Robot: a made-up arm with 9 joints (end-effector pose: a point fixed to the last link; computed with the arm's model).
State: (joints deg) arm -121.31 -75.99 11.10 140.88 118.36 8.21 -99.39 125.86 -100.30
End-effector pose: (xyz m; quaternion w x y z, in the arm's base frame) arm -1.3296 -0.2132 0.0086 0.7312 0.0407 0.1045 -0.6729
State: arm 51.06 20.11 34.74 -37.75 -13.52 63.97 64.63 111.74 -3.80
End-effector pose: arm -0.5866 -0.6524 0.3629 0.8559 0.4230 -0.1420 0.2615
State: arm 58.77 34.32 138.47 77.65 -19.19 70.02 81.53 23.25 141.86
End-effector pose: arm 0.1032 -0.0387 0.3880 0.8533 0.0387 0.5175 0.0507
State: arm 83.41 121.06 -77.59 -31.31 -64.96 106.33 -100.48 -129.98 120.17
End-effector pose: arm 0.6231 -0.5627 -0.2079 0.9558 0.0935 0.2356 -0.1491
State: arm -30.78 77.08 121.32 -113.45 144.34 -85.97 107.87 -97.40 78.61
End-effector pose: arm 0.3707 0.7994 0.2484 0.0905 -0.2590 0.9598 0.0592
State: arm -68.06 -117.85 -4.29 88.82 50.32 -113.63 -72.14 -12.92 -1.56
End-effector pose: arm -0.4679 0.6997 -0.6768 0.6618 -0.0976 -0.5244 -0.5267
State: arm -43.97 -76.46 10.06 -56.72 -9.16 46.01 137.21 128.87 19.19
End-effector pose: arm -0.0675 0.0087 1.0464 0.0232 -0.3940 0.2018 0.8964
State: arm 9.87 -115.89 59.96 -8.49 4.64 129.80 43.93 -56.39 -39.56
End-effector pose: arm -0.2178 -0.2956 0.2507 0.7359 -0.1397 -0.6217 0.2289
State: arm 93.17 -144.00 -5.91 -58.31 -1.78 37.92 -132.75 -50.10 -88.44
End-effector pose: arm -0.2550 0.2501 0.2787 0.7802 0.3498 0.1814 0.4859
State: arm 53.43 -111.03 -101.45 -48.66 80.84 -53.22 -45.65 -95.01 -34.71
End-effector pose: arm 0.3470 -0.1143 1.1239 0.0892 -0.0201 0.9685 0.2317
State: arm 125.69 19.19 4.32 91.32 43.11 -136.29 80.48 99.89 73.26
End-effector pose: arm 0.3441 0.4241 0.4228 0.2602 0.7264 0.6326 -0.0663
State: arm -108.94 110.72 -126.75 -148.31 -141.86 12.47 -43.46 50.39 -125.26
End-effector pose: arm 0.1531 -0.2912 1.1086 0.4722 -0.2678 0.8398 -0.0090
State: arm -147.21 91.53 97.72 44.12 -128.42 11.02 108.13 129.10 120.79
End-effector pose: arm 0.0042 -0.1985 -0.3785 0.3658 0.6122 -0.0279 0.7004
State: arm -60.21 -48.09 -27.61 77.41 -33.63 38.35 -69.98 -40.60 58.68
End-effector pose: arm 0.1083 0.1147 0.7729 0.0207 -0.7467 0.1667 0.6436
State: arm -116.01 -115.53 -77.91 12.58 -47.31 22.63 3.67 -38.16 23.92
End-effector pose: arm -0.8184 -0.0660 0.6443 0.4353 -0.7134 0.4888 0.2504
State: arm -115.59 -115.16 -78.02 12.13 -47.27 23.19 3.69 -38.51 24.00
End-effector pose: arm -0.8207 -0.0630 0.6395 0.4310 -0.7190 0.4891 0.2410
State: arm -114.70 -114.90 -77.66 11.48 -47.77 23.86 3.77 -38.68 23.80
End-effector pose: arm -0.8265 -0.0663 0.6329 0.4247 -0.7271 0.4863 0.2334
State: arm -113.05 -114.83 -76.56 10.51 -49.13 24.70 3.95 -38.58 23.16
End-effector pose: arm -0.8377 -0.0802 0.6231 0.4155 -0.7390 0.4786 0.2286
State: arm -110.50 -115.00 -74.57 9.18 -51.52 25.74 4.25 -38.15 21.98
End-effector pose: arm -0.8543 -0.1085 0.6088 0.4032 -0.7548 0.4647 0.2273
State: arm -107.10 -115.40 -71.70 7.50 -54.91 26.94 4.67 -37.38 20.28
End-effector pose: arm -0.8738 -0.1527 0.5892 0.3891 -0.7734 0.4445 0.2298
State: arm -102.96 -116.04 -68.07 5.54 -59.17 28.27 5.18 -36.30 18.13
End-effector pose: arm -0.8923 -0.2139 0.5638 0.3745 -0.7930 0.4183 0.2363
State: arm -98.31 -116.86 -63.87 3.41 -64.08 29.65 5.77 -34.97 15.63
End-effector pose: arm -0.9044 -0.2895 0.5335 0.3605 -0.8118 0.3873 0.2471
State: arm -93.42 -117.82 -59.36 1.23 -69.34 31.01 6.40 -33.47 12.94
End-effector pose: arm -0.9059 -0.3749 0.5000 0.3479 -0.8280 0.3529 0.2623
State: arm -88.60 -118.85 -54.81 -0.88 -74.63 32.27 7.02 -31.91 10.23
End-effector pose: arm -0.8951 -0.4628 0.4657 0.3370 -0.8407 0.3172 0.2812
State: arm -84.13 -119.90 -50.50 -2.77 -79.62 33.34 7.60 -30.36 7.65
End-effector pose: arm -0.8733 -0.5464 0.4340 0.3273 -0.8494 0.2819 0.3032
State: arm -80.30 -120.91 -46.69 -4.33 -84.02 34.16 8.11 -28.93 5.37
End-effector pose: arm -0.8452 -0.6186 0.4072 0.3189 -0.8542 0.2499 0.3260
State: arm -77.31 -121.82 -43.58 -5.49 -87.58 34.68 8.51 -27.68 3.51
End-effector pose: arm -0.8167 -0.6759 0.3870 0.3119 -0.8557 0.2227 0.3476
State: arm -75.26 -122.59 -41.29 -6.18 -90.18 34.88 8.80 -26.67 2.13
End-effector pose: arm -0.7929 -0.7166 0.3744 0.3064 -0.8550 0.2022 0.3664
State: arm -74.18 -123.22 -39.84 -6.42 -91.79 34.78 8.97 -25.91 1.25
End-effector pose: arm -0.7777 -0.7411 0.3690 0.3030 -0.8528 0.1890 0.3811
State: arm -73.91 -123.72 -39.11 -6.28 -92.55 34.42 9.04 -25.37 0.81
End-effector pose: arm -0.7711 -0.7527 0.3696 0.3017 -0.8497 0.1821 0.3922
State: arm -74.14 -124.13 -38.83 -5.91 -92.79 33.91 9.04 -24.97 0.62
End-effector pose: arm -0.7703 -0.7563 0.3739 0.3017 -0.8462 0.1794 0.4008
